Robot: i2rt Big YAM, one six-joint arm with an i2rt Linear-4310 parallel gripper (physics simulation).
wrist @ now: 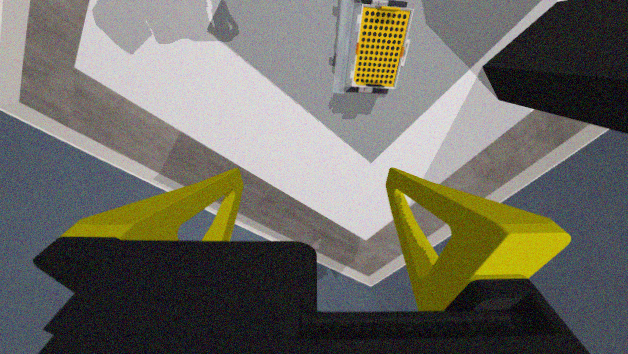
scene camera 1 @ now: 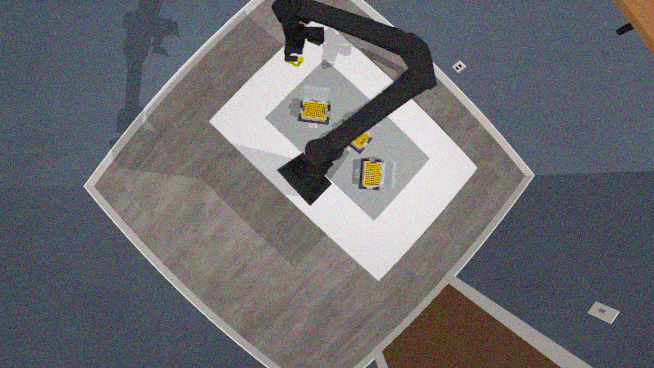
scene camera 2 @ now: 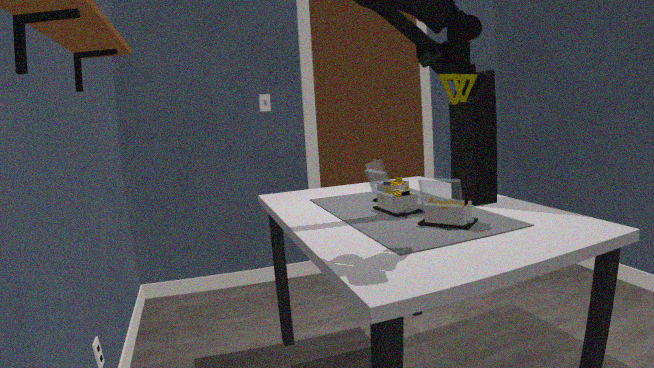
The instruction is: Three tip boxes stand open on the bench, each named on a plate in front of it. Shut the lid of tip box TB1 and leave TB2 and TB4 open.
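Frame: origin at the arm's base, x right, y down, z ahead, level; millimetres.
Where they show: gripper, fingertip midpoint: (wrist: pixel 314 176) (scene camera 1: pixel 298 55) (scene camera 2: pixel 458 103); arm's base, link origin: (scene camera 1: pixel 306 178).
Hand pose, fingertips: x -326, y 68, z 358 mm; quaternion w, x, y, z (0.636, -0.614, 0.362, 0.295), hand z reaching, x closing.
Things, the pixels of their top centre, and the offset from my fingertips. Level surfaces: height alone.
- lower-right box, top centre: (scene camera 2: pixel 392 179) (scene camera 1: pixel 373 173) dx +554, dy +275, dz -144 mm
- middle box, top centre: (scene camera 2: pixel 399 191) (scene camera 1: pixel 354 136) dx +371, dy +284, dz -53 mm
- boxes' grey mat, surface height: dy +350 mm
- white table, surface height: dy +353 mm
Three white tip boxes with yellow racks stand on the grey mat; the names on their plates are unreadable. The upper-left box in scene camera 1 (scene camera 1: pixel 314 111) (scene camera 2: pixel 446 213) (wrist: pixel 382 47) has its clear lid (scene camera 1: pixel 316 93) (scene camera 2: pixel 441 189) (wrist: pixel 344 50) raised. The lower-right box (scene camera 1: pixel 372 174) also has its lid (scene camera 1: pixel 390 174) (scene camera 2: pixel 376 172) raised. The middle box (scene camera 1: pixel 361 140) (scene camera 2: pixel 396 203) is partly hidden by the arm in scene camera 1, and its lid is unclear. My gripper (scene camera 2: pixel 456 103) (wrist: pixel 314 176) is open and empty, high above the table, beyond the upper-left box.
The boxes' grey mat (scene camera 1: pixel 400 155) (scene camera 2: pixel 360 215) (wrist: pixel 310 95) lies on a white table (scene camera 1: pixel 380 250) (scene camera 2: pixel 550 225) (wrist: pixel 200 95). The arm's black base (scene camera 1: pixel 306 182) (scene camera 2: pixel 474 145) stands at the table's edge beside the mat. The forearm spans over the mat, above the middle box.
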